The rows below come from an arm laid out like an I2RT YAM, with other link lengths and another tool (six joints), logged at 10 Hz.
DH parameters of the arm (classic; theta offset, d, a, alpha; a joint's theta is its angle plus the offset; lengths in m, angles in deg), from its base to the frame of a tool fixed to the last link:
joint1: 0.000 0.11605 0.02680 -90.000
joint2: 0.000 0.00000 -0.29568 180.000
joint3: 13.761 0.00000 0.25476 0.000
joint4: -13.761 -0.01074 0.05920 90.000
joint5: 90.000 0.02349 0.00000 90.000
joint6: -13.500 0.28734 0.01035 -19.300
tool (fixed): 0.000 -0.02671 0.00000 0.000
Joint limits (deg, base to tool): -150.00..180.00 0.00..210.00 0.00..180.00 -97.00..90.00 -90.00..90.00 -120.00..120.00
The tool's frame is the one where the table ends.
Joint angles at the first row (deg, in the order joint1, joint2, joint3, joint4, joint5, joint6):
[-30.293, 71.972, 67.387, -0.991, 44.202, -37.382]
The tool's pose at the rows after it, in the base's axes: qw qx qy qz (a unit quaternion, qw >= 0); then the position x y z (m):
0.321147 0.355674 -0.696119 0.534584 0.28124 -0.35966 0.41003
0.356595 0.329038 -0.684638 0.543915 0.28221 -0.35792 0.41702
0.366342 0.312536 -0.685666 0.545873 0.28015 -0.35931 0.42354
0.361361 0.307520 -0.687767 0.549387 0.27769 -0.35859 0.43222
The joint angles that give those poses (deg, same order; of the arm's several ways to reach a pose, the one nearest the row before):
[-27.367, 72.186, 66.620, 2.055, 50.209, -39.697]
[-24.915, 74.003, 64.334, 12.065, 56.194, -46.318]
[-24.442, 75.053, 64.748, 15.101, 58.470, -48.197]
[-24.494, 74.705, 66.030, 14.018, 58.448, -47.772]

